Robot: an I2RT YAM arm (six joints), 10 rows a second.
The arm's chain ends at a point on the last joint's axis. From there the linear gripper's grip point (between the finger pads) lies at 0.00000 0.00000 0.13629 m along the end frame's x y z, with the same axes.
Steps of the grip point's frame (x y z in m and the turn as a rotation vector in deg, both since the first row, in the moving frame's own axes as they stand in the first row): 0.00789, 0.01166, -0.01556, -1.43, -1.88, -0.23; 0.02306, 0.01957, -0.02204, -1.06, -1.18, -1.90; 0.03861, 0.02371, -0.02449, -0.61, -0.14, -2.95; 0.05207, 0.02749, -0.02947, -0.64, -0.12, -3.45; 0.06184, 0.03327, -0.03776, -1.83, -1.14, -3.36; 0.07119, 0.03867, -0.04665, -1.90, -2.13, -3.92; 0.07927, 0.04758, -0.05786, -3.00, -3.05, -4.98; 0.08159, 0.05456, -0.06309, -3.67, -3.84, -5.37
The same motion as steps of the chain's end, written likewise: 0.01235, 0.00825, -0.01544, -1.43, -1.88, -0.23; 0.02582, 0.01700, -0.02199, -1.06, -1.18, -1.90; 0.03891, 0.02225, -0.02448, -0.61, -0.14, -2.95; 0.05231, 0.02596, -0.02946, -0.64, -0.12, -3.45; 0.06442, 0.02884, -0.03766, -1.83, -1.14, -3.36; 0.07610, 0.03398, -0.04648, -1.90, -2.13, -3.92; 0.08620, 0.04014, -0.05748, -3.00, -3.05, -4.98; 0.09029, 0.04543, -0.06251, -3.67, -3.84, -5.37
